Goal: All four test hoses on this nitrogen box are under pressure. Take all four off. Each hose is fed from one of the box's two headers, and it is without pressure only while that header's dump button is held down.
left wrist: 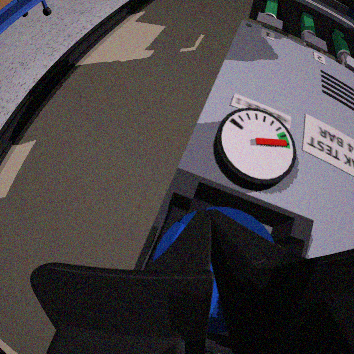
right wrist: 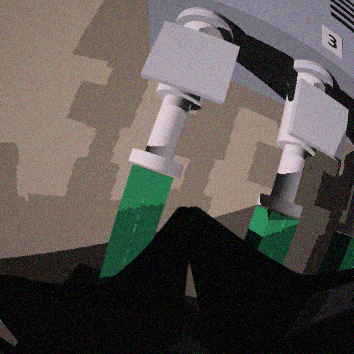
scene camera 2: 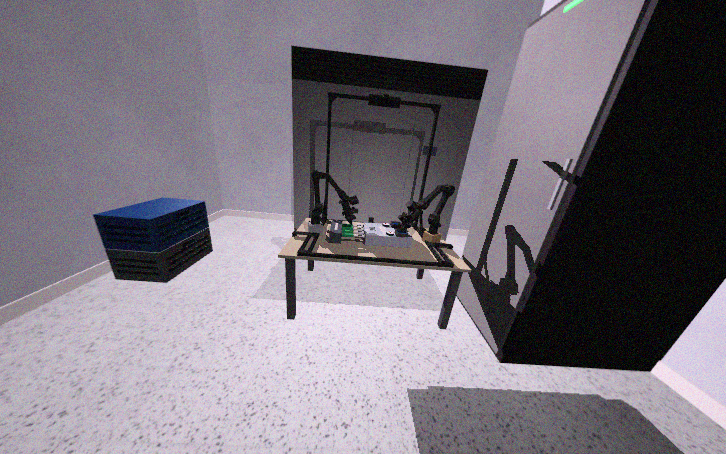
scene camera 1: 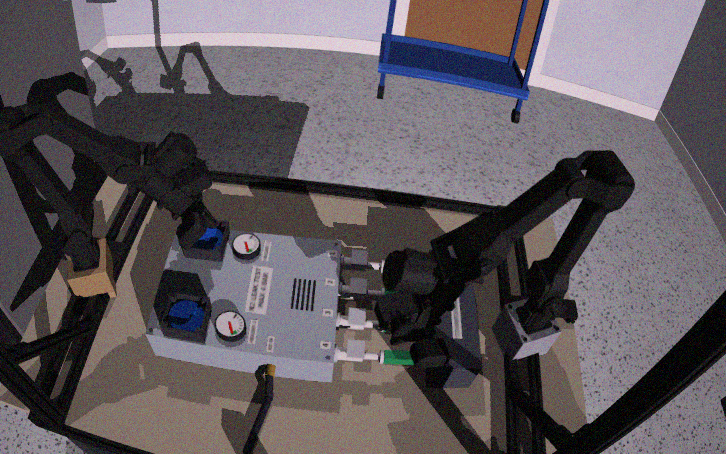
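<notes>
The grey nitrogen box has white couplings on its right side. Green sleeves show at hose 1, hose 2, hose 3 and hose 4. The upper gauge and lower gauge have needles at green. My left gripper is shut and empty, over the upper blue dump button; contact is unclear. The lower blue dump button is uncovered. My right gripper is shut and empty, between hoses 4 and 3; its fingertips are indistinct in scene camera 1.
A dark block stands right of the hoses, partly behind my right arm. A black inlet hose leaves the box's near side. Black rails run along the table. A blue cart and stacked crates stand on the floor.
</notes>
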